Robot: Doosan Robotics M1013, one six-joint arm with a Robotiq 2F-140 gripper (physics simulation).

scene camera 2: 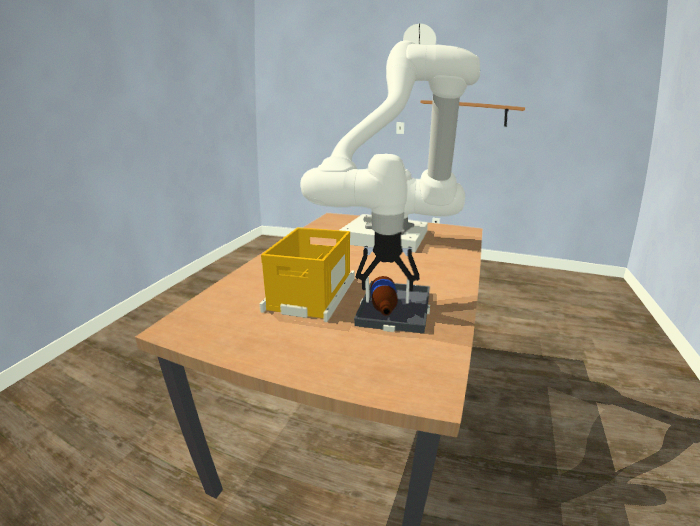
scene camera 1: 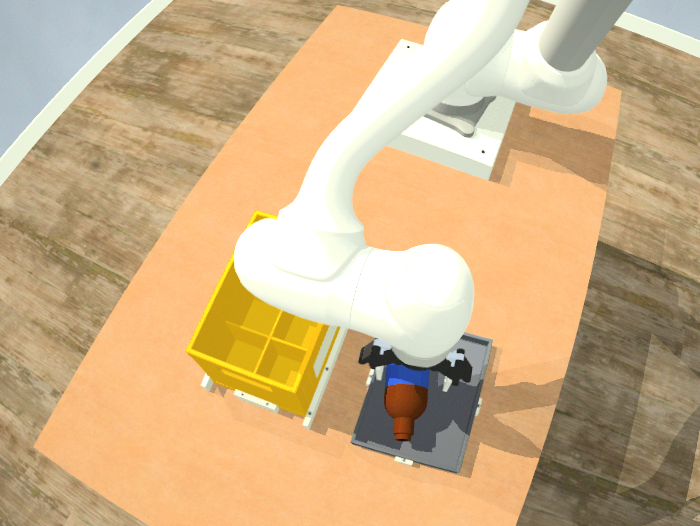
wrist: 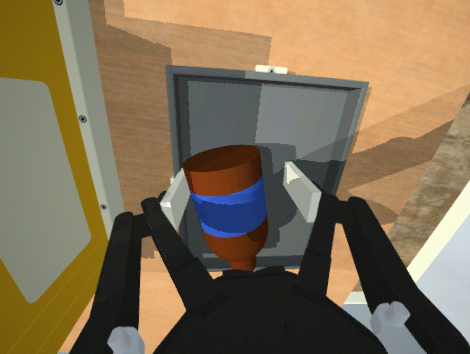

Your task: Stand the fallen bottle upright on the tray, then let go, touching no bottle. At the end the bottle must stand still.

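Places are measured from the arm's base along level axes (x ahead, y left, z up), in centimetres.
Pixels of known places: arm's base, origin of the base link: (scene camera 1: 449,100).
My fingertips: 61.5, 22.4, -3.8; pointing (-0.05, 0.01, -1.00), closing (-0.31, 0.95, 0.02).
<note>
Ahead of a thing's pixels: the offset from my fingertips to its middle, as dx, dy, dz.
The brown bottle with a blue band @[+4.3, +0.7, +2.7] (scene camera 1: 405,398) (scene camera 2: 384,296) (wrist: 231,212) lies on its side, or close to it, in the grey tray (scene camera 1: 447,446) (scene camera 2: 418,305) (wrist: 300,110). Its neck points to the table's front end. My gripper (scene camera 1: 412,380) (scene camera 2: 387,291) (wrist: 237,176) points down over the tray and is open, with one white finger pad on each side of the bottle. In the wrist view a gap shows between the bottle and the right pad; the left pad is very close to it, and whether they touch is unclear. The arm hides the bottle's base in scene camera 1.
A tall yellow crate with compartments @[+3.9, -24.4, +7.3] (scene camera 1: 254,384) (scene camera 2: 294,296) (wrist: 25,40) stands left of the tray, held by white rails. The tray has low raised walls and small white brackets outside. The arm passes above the crate's rear part in scene camera 1.
</note>
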